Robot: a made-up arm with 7 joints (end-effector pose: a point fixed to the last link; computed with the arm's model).
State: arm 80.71 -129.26 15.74 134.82 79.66 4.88 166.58
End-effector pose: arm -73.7 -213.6 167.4 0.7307 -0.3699 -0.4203 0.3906
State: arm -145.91 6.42 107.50 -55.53 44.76 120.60 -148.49
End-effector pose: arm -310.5 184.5 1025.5 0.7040 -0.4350 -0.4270 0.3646
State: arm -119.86 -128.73 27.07 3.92 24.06 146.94 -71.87
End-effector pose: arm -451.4 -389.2 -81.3 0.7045 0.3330 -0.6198 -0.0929
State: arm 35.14 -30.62 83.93 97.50 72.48 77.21 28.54
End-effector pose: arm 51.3 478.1 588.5 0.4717 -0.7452 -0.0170 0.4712
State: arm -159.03 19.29 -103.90 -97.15 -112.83 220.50 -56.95
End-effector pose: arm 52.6 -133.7 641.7 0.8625 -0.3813 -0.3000 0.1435
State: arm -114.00 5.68 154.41 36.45 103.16 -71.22 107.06
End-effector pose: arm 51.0 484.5 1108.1 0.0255 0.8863 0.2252 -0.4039
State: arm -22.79 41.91 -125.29 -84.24 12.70 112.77 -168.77
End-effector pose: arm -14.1 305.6 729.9 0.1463 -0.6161 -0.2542 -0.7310
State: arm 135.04 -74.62 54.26 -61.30 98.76 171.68 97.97
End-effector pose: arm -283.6 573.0 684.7 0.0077 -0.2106 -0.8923 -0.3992
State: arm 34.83 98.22 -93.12 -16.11 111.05 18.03 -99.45
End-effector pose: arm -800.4 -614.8 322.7 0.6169 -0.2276 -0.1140 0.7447
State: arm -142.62 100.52 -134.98 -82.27 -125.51 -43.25 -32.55
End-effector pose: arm 457.0 23.1 715.0 0.2908 0.8794 -0.3199 -0.1995
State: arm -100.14 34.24 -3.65 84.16 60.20 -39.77 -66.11
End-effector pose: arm -79.8 -239.3 990.8 0.0298 -0.9158 -0.0323 -0.3992
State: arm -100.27 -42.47 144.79 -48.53 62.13 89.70 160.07
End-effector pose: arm -271.1 -703.4 718.7 0.5901 0.2020 -0.6478 0.4375
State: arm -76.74 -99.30 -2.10 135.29 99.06 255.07 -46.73
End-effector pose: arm 135.7 -72.3 166.2 0.8086 0.4137 0.1674 -0.3834
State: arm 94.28 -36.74 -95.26 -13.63 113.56 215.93 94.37
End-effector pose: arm 69.0 571.0 874.2 0.7064 0.6673 0.1383 0.1912
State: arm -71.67 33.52 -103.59 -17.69 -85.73 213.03 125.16
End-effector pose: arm 9.7 361.5 953.6 0.6838 0.6957 -0.1512 0.1598
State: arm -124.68 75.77 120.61 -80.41 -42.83 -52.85 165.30
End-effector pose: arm -115.0 573.2 864.0 0.6065 -0.1753 0.6876 -0.3586
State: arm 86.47 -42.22 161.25 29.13 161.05 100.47 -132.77
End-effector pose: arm 101.1 199.6 1171.7 0.6313 -0.1333 -0.0383 0.7631
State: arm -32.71 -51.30 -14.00 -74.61 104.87 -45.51 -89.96
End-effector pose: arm 331.4 46.6 1099.5 0.2070 0.1376 0.9491 0.1936
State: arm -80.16 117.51 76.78 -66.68 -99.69 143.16 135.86
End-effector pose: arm -394.7 210.7 -24.1 0.1577 0.2735 -0.9485 0.0271
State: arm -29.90 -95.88 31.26 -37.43 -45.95 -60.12 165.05
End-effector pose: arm 528.5 -714.5 482.9 0.2848 -0.3517 -0.8862 -0.0997
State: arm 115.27 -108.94 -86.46 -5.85 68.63 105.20 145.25
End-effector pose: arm -258.9 797.3 256.1 0.5393 -0.7297 0.0297 0.4194
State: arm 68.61 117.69 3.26 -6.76 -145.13 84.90 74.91
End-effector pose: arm -422.1 -661.2 -40.3 0.0334 0.3268 0.8388 -0.4342
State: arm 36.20 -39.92 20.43 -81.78 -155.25 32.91 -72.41
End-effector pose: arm -37.1 -141.5 1143.2 0.6287 0.7273 -0.2748 0.0163
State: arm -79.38 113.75 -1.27 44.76 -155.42 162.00 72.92
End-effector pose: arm -22.7 676.0 314.0 0.9811 -0.0223 0.1910 0.0204
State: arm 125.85 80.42 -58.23 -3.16 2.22 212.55 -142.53
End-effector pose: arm 546.8 -479.7 472.7 0.3996 0.4693 -0.7434 -0.2598
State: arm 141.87 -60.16 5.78 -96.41 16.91 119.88 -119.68
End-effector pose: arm 75.0 237.0 802.3 0.2998 -0.3879 0.3860 -0.7815
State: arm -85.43 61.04 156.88 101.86 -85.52 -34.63 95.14
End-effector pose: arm 136.6 662.3 201.8 0.6242 0.3347 0.0704 0.7024
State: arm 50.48 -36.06 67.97 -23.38 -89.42 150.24 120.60
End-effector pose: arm 325.6 -11.1 1046.6 0.9087 0.1949 -0.1407 -0.3413
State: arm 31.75 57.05 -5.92 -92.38 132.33 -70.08 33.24
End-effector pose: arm -570.1 -114.5 272.6 0.4926 0.0891 0.3700 0.7827
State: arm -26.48 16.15 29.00 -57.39 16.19 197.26 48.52
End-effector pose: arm -368.0 -78.4 944.2 0.1872 0.9145 -0.3511 0.0734
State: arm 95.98 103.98 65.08 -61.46 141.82 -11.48 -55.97
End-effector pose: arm 496.1 -560.8 -128.8 0.5352 -0.8193 -0.2037 -0.0272
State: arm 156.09 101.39 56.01 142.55 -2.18 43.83 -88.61
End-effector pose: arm 42.8 -270.4 674.8 0.0200 0.5480 -0.3639 -0.7529
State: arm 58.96 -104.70 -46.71 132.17 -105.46 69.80 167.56
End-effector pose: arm 264.9 -69.4 -100.9 0.6115 0.7498 -0.0213 0.2517
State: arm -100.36 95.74 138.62 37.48 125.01 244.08 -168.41
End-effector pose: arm 3.9 669.6 16.6 0.8892 0.4517 -0.0700 0.0180
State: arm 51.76 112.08 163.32 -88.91 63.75 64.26 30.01
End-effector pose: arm -307.3 -564.9 673.3 0.2167 0.2113 -0.3852 0.8718
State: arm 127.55 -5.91 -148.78 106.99 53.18 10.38 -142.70
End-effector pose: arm 536.0 -149.9 649.4 0.0672 -0.5194 -0.7469 -0.4098
